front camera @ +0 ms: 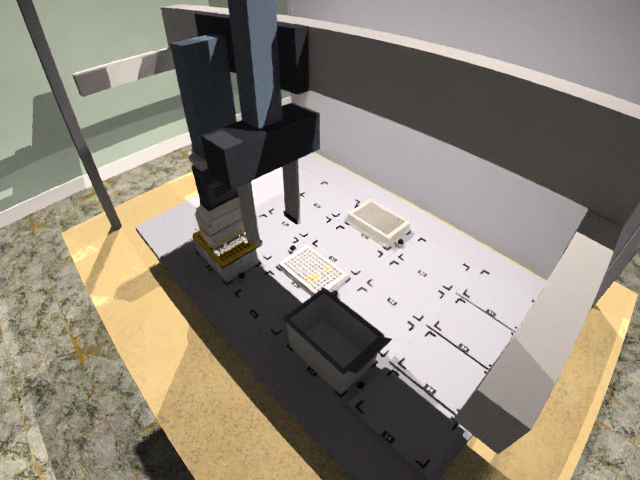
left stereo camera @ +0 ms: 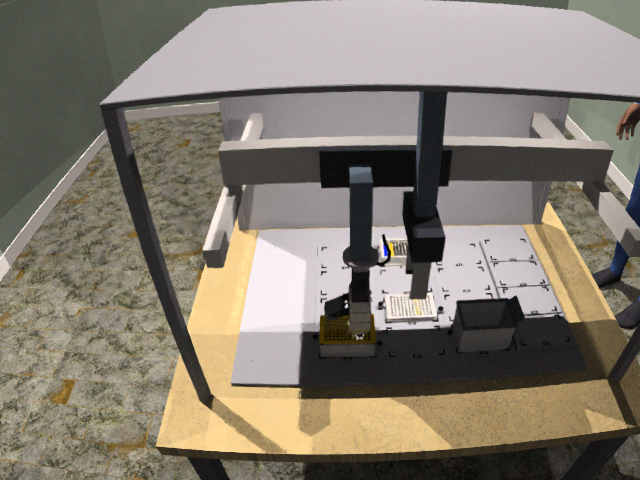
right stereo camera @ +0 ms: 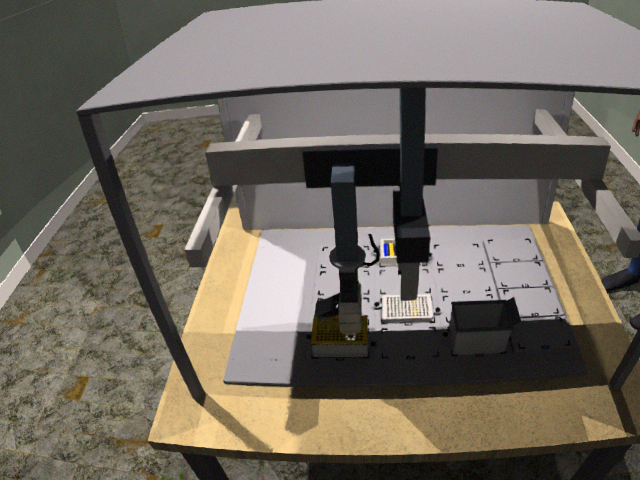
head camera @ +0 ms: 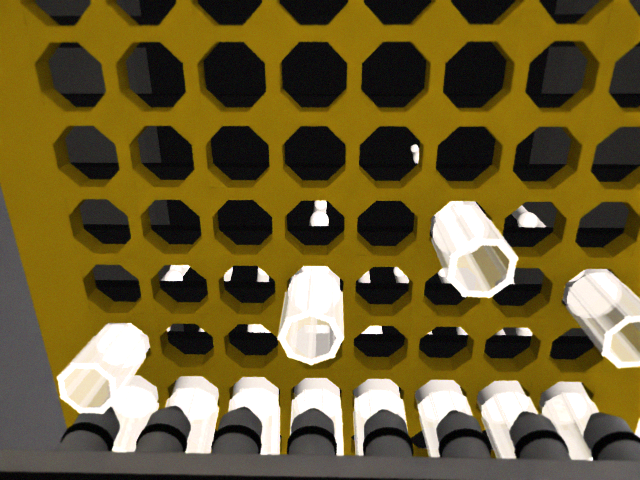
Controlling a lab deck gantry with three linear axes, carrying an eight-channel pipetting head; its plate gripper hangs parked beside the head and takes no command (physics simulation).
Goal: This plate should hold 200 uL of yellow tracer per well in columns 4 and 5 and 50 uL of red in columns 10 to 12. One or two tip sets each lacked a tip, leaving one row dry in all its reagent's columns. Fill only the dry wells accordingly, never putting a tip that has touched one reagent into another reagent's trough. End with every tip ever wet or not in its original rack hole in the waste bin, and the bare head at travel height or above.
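The pipetting head (front camera: 221, 219) (left stereo camera: 360, 314) (right stereo camera: 349, 314) is low over the yellow-topped tip rack (head camera: 315, 116) (left stereo camera: 333, 330) (right stereo camera: 325, 330). In the head view its nozzles (head camera: 312, 436) overlap a full row of white tips; whether they are seated is hidden. Four single tips (head camera: 467, 248) (head camera: 312, 315) (head camera: 103, 366) (head camera: 604, 315) stand in nearer holes. The white plate (front camera: 313, 268) (left stereo camera: 398, 308) (right stereo camera: 406, 308) shows some yellow wells. The trough box (front camera: 372, 233) (right stereo camera: 386, 262) shows blue and yellow in the right stereo view. The grey waste bin (front camera: 310, 353) (left stereo camera: 485, 339) (right stereo camera: 480, 341) is open-topped. My parked gripper (front camera: 272, 230) hangs open and empty.
The gripper's fingers hang near the plate's rear side. The gantry beam (left stereo camera: 516, 162) (right stereo camera: 516, 160) crosses behind the head. Frame posts (left stereo camera: 155, 258) (right stereo camera: 139, 258) stand at the table's corners. Part of a person (left stereo camera: 633, 206) shows at the right.
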